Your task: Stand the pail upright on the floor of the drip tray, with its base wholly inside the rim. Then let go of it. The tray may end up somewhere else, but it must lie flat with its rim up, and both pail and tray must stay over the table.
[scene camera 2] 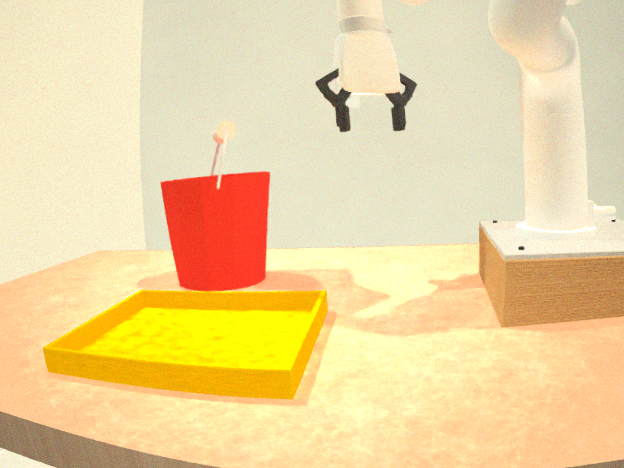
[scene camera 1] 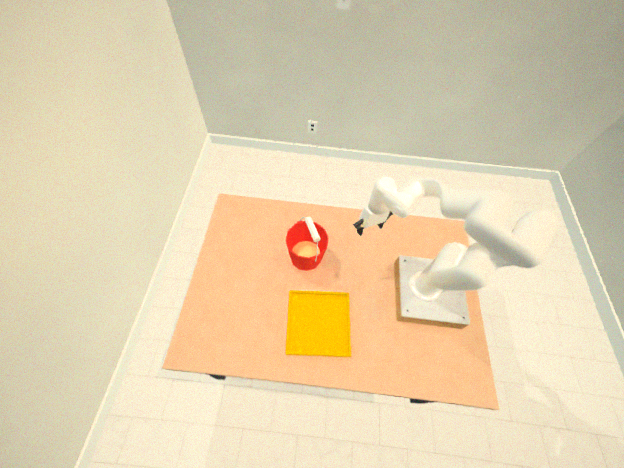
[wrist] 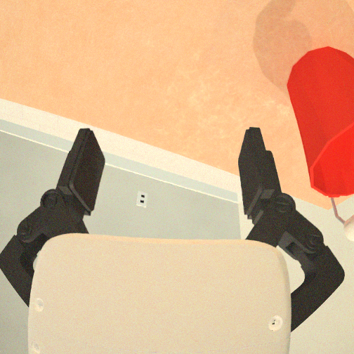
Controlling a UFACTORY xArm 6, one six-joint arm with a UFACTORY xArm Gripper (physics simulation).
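Pixels of known places: gripper, fingertip midpoint: (scene camera 2: 372, 130) (scene camera 1: 369, 229); arm's base at its link origin: (scene camera 2: 556, 232) (scene camera 1: 424, 286).
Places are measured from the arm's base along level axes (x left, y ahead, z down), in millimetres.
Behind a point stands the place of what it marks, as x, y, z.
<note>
The red pail (scene camera 1: 305, 262) {-62, 504, -31} (scene camera 2: 219, 231) {-70, 472, -9} (wrist: 320, 110) stands upright on the table, behind the tray and apart from it. Its handle is raised, with a white grip (scene camera 1: 312, 229) {-141, 485, -170} (scene camera 2: 225, 130) {-98, 464, -155} (wrist: 350, 229) above the rim. The yellow drip tray (scene camera 1: 318, 327) {176, 435, 75} (scene camera 2: 171, 375) {283, 409, 65} lies flat, rim up, with its floor bare; it does not show in the wrist view. My gripper (scene camera 1: 370, 229) {-174, 253, -142} (scene camera 2: 371, 129) {-174, 253, -142} (wrist: 168, 142) is open and empty. It is high above the table, to the right of the pail in both scene views. In the wrist view the pail is at the right edge, partly cut off.
The table (scene camera 1: 231, 302) {91, 804, 80} (scene camera 2: 428, 392) {275, 200, 80} (wrist: 125, 75) bears the pail and the tray. The arm's base block (scene camera 1: 434, 315) {120, -22, 1} (scene camera 2: 494, 282) {54, 106, 48} stands on its right side. The tray is near the table's front edge. A wall rises beyond the table's back edge.
</note>
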